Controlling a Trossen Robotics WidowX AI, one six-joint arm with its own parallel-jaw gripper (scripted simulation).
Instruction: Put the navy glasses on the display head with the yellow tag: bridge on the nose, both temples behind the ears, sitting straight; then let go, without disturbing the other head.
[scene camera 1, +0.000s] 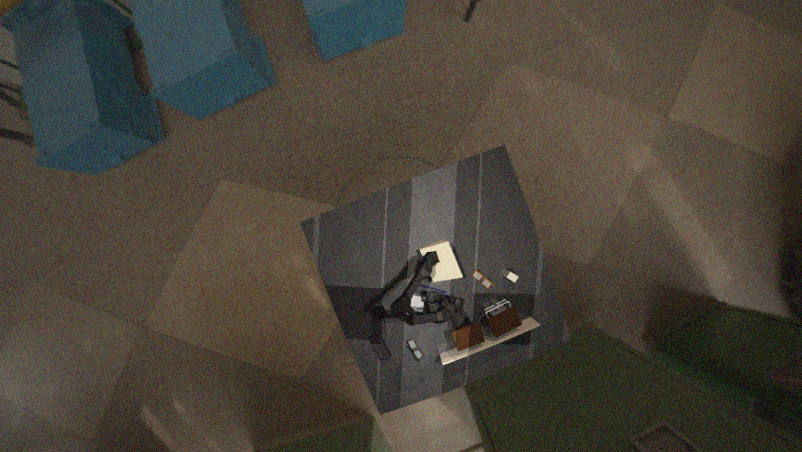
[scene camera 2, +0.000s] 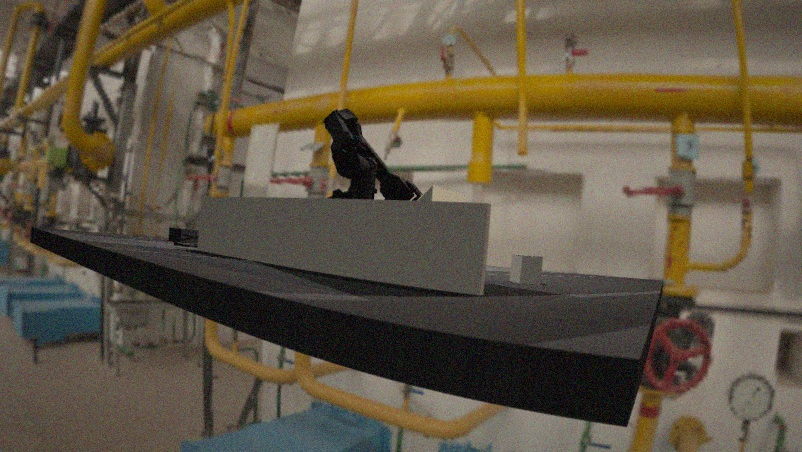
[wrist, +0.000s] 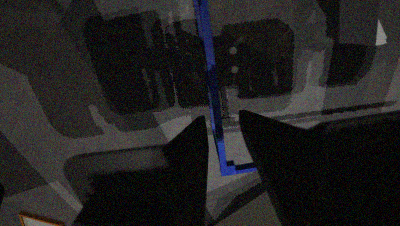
I see my gripper (wrist: 222, 119) and a white tag (scene camera 2: 524, 269).
The wrist view misses the white tag: it is out of frame.
